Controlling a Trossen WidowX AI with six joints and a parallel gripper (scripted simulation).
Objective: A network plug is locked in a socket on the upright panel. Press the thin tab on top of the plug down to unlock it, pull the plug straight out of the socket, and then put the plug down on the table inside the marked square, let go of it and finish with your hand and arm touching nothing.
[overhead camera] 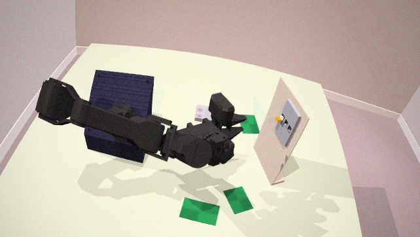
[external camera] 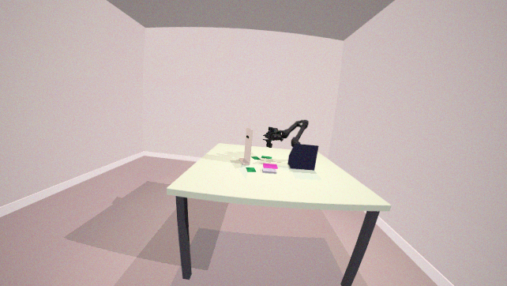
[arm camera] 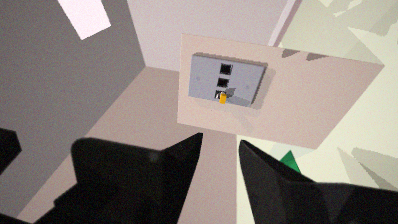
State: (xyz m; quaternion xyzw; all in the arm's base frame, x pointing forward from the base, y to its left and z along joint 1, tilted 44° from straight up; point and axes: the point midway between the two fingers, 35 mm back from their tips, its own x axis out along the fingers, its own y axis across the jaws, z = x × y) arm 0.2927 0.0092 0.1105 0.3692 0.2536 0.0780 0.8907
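My gripper tip is now 12 cm short of the network plug and 4 cm to the right of it. Also, from my gripper tip: magenta square 22 cm below, 12 cm to the left, 7 cm behind; then upright panel 14 cm ahead, 9 cm below, 4 cm to the left.
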